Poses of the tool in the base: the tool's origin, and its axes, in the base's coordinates. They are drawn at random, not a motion.
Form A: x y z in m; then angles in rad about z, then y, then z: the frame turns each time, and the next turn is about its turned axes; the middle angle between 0 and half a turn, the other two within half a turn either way.
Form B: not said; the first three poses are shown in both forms.
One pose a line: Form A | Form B
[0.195, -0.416, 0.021, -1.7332, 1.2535, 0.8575] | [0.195, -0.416, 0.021], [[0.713, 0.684, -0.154], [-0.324, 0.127, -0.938], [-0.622, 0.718, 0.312]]
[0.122, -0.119, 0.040, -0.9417, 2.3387, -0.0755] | [0.122, -0.119, 0.040], [[-0.469, 0.775, 0.423], [0.516, 0.629, -0.582], [-0.717, -0.054, -0.695]]
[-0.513, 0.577, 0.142, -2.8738, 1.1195, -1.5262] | [-0.513, 0.577, 0.142], [[-0.283, -0.408, -0.868], [0.958, -0.158, -0.238], [-0.040, -0.899, 0.436]]
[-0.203, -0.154, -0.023, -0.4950, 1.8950, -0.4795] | [-0.203, -0.154, -0.023], [[-0.468, 0.292, 0.834], [-0.272, 0.851, -0.450], [-0.841, -0.437, -0.319]]
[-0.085, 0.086, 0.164, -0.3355, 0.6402, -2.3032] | [-0.085, 0.086, 0.164], [[-0.751, 0.343, 0.564], [-0.526, -0.828, -0.197], [0.399, -0.444, 0.802]]
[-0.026, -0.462, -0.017, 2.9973, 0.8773, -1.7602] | [-0.026, -0.462, -0.017], [[0.260, -0.594, -0.761], [0.955, 0.277, 0.111], [0.145, -0.755, 0.639]]
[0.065, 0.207, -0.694, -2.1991, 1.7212, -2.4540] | [0.065, 0.207, -0.694], [[-0.582, -0.569, -0.581], [0.279, 0.531, -0.800], [0.764, -0.628, -0.150]]
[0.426, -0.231, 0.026, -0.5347, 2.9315, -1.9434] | [0.426, -0.231, 0.026], [[-0.168, -0.969, 0.179], [-0.983, 0.151, -0.106], [0.076, -0.194, -0.978]]
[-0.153, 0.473, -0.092, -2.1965, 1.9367, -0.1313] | [-0.153, 0.473, -0.092], [[0.102, 0.831, -0.547], [0.364, -0.543, -0.757], [-0.926, -0.122, -0.358]]
